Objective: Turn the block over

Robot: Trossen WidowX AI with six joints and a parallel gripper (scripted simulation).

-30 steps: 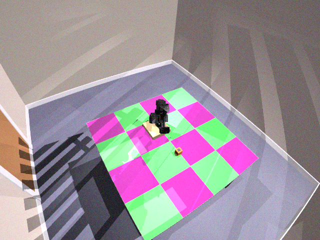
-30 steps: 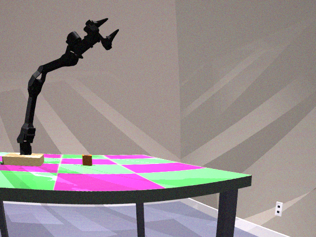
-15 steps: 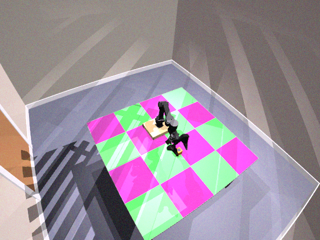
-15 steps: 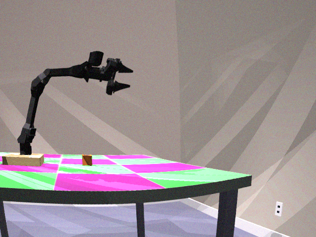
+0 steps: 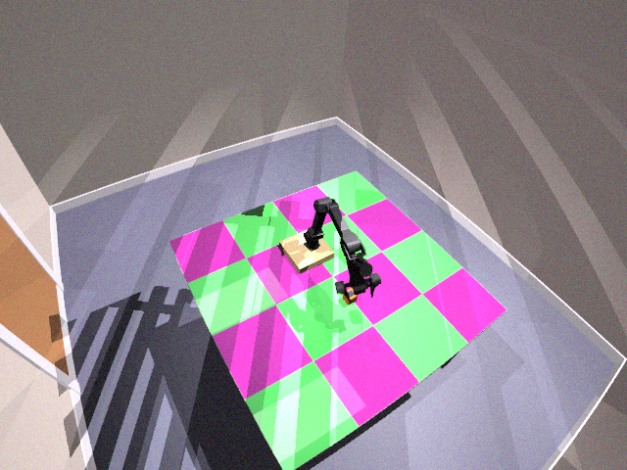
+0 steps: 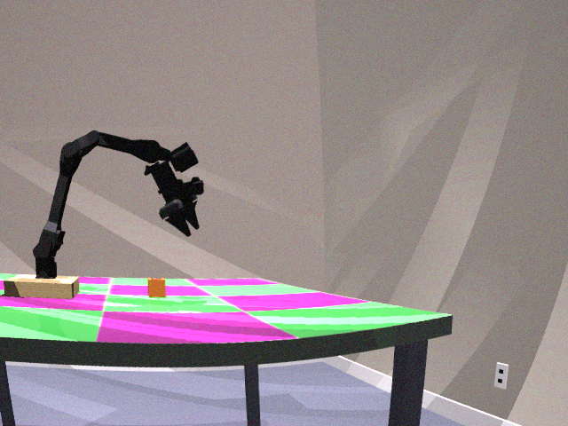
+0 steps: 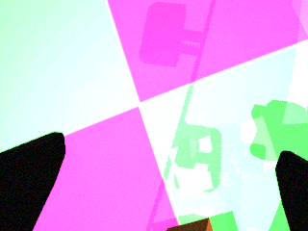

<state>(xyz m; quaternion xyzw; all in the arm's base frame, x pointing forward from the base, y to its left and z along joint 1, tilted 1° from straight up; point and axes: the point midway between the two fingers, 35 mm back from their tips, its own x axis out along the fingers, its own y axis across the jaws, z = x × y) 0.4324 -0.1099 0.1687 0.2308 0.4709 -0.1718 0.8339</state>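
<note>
Now: the block 140 mm below my gripper tip, 100 mm behind it and 60 mm to the left of it.
</note>
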